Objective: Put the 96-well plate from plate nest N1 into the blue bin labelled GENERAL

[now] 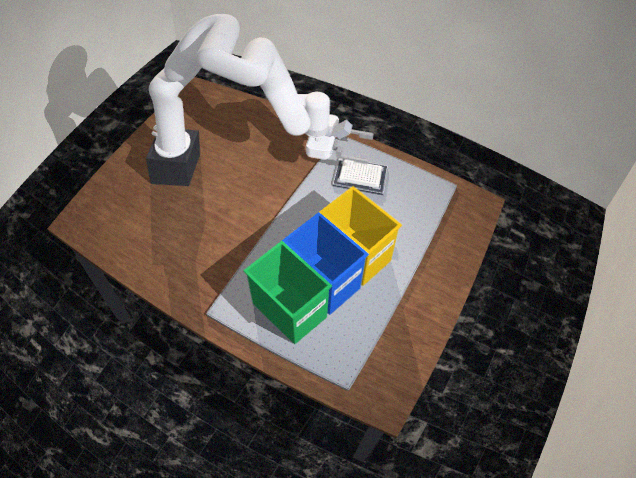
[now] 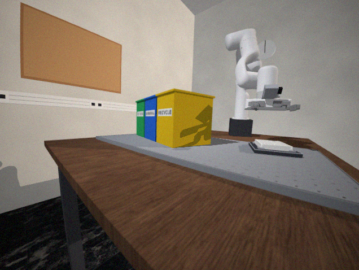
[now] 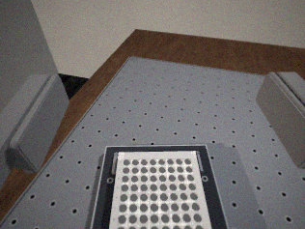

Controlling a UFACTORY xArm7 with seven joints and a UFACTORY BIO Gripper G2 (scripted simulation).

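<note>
Right now my hand is 120 mm above the white 96-well plate. Round my hand: blue general bin: 400 mm to the right, 80 mm ahead, 50 mm below; yellow recycle bin: 280 mm to the right, 120 mm ahead, 50 mm below; dark plate nest N1: 130 mm below.
</note>
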